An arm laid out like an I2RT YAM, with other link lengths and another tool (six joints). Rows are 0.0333 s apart.
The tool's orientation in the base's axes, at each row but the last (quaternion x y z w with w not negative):
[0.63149 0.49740 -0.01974 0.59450]
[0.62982 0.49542 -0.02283 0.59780]
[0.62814 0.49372 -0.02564 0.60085]
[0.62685 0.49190 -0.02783 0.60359]
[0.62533 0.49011 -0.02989 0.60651]
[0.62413 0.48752 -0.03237 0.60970]
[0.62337 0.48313 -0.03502 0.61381]
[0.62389 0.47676 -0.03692 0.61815]
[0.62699 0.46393 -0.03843 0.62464]
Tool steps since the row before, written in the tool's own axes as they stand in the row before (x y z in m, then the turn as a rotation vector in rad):
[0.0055 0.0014 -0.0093 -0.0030 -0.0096 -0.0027]
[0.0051 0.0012 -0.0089 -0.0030 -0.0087 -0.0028]
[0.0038 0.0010 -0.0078 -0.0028 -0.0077 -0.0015]
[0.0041 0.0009 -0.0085 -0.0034 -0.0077 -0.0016]
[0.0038 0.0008 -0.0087 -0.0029 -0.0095 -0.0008]
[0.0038 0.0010 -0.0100 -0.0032 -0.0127 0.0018]
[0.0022 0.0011 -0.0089 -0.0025 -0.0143 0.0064]
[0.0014 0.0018 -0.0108 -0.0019 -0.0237 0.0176]
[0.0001 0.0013 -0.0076 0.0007 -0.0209 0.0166]
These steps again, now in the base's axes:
[-0.0016 0.0108 0.0004 -0.0093 -0.0017 -0.0044]
[-0.0016 0.0102 0.0002 -0.0088 -0.0014 -0.0037]
[-0.0018 0.0085 0.0005 -0.0073 -0.0021 -0.0035]
[-0.0021 0.0092 0.0004 -0.0077 -0.0024 -0.0030]
[-0.0024 0.0092 0.0005 -0.0081 -0.0031 -0.0049]
[-0.0029 0.0103 0.0009 -0.0089 -0.0060 -0.0077]
[-0.0030 0.0086 0.0016 -0.0070 -0.0097 -0.0104]
[-0.0040 0.0099 0.0030 -0.0066 -0.0204 -0.0203]
[-0.0032 0.0066 0.0026 -0.0039 -0.0176 -0.0197]

